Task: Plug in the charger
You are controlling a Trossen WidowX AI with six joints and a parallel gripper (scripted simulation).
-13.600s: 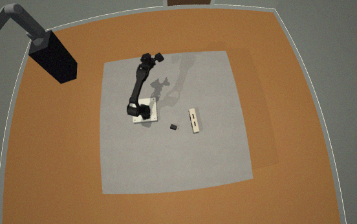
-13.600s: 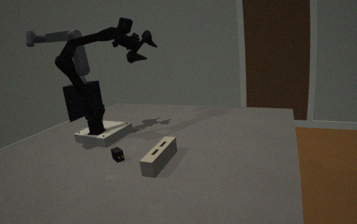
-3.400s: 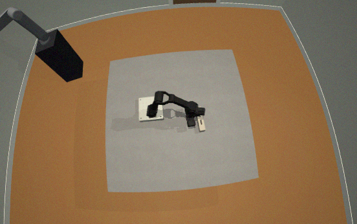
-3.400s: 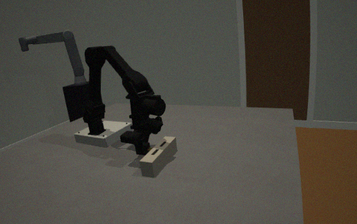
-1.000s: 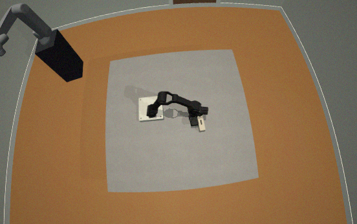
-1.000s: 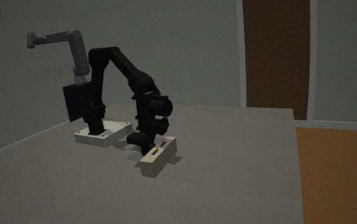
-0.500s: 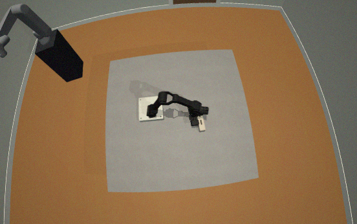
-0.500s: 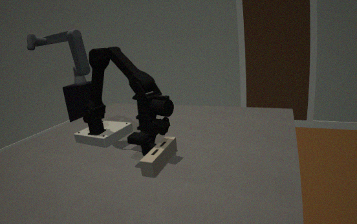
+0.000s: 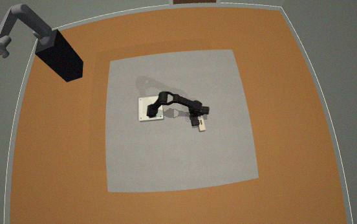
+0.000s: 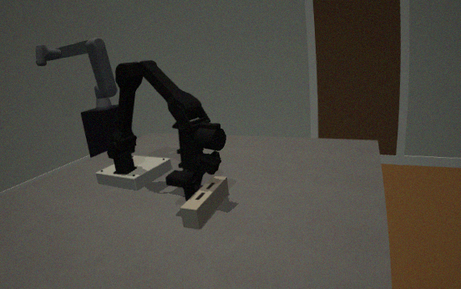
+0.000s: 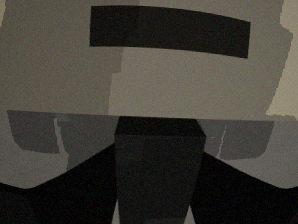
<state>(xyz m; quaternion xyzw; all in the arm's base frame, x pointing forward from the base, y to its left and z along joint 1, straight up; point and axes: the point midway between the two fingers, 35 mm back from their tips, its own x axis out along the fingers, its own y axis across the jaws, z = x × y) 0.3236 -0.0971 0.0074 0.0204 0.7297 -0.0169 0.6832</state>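
The two-prong charger lies 20 mm ahead of my gripper tip and 10 mm above it.
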